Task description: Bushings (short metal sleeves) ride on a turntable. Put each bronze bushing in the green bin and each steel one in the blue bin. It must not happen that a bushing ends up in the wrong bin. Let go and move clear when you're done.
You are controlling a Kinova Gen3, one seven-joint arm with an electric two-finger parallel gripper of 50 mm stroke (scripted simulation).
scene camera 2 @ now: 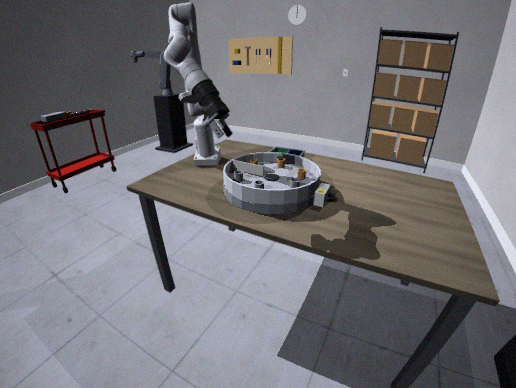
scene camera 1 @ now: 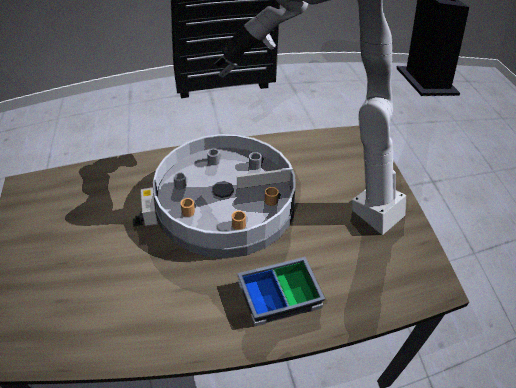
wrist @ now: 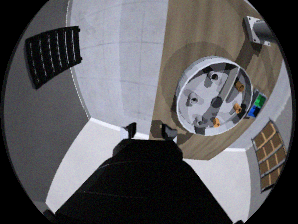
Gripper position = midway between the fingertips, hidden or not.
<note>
I see my gripper (scene camera 2: pixel 225 135), a grey turntable (scene camera 1: pixel 214 205) and a two-part bin (scene camera 1: pixel 262 288).
My gripper is seen too in scene camera 1 (scene camera 1: pixel 218 70) and in the wrist view (wrist: pixel 148 128). The grey turntable shows as well in scene camera 2 (scene camera 2: pixel 280 178).
</note>
